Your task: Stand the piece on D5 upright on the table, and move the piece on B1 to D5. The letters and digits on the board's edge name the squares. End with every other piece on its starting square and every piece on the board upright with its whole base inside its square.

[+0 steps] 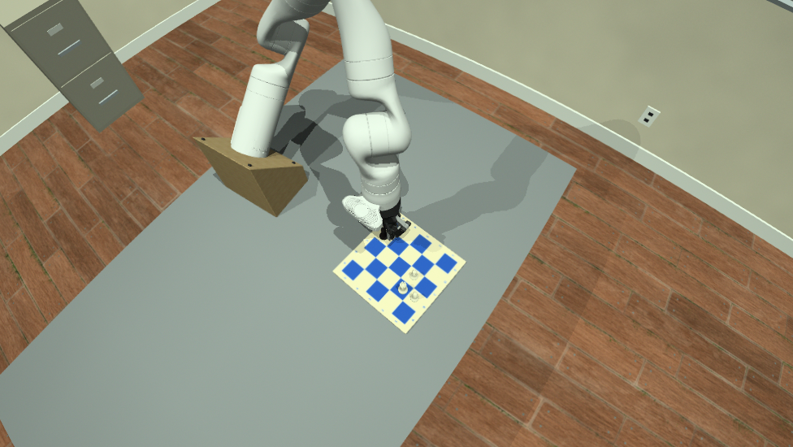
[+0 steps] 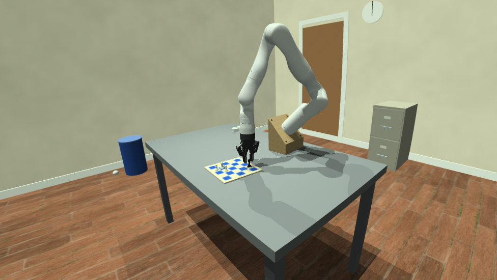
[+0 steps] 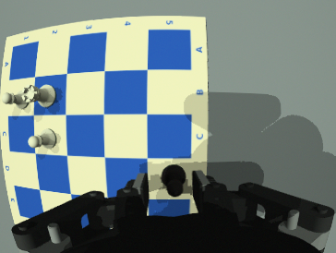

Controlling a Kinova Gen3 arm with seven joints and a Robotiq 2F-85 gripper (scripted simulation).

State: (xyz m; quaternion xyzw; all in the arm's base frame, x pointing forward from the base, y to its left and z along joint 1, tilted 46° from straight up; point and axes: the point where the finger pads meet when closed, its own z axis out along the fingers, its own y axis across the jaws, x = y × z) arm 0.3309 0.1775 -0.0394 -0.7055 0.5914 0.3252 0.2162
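My hand is 20 mm above the black pawn. The rest, counted from my hand: chessboard: 80 mm ahead, 30 mm to the right, 50 mm below.
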